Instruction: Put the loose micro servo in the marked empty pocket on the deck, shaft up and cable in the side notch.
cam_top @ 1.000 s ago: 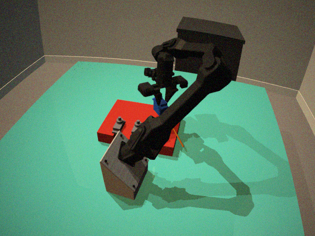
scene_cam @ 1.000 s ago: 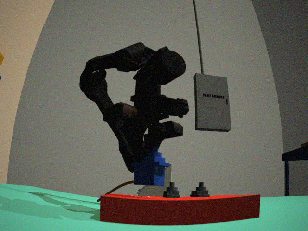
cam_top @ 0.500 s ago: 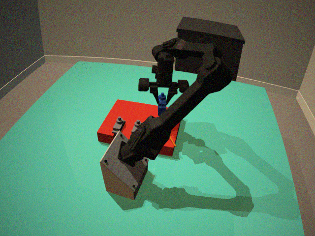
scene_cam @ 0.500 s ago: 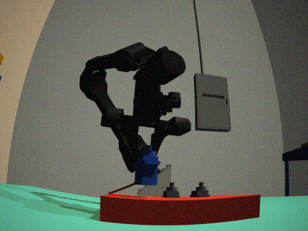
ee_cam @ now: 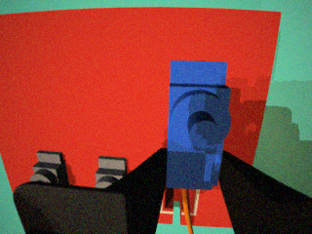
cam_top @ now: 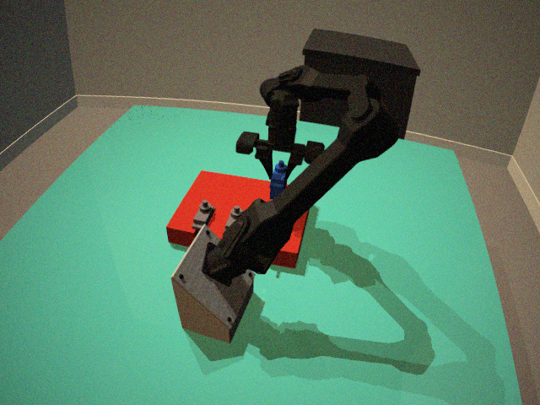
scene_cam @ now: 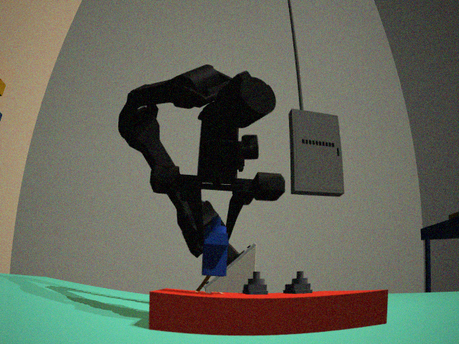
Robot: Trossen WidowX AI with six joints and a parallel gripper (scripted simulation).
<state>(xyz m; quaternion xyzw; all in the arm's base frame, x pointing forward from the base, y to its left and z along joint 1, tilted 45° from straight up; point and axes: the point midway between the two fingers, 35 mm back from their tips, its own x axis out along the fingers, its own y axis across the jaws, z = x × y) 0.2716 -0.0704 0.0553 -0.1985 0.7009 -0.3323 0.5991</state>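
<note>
The red deck is 100 mm below my gripper tip, 70 mm to the left of it and 30 mm ahead of it.
</note>
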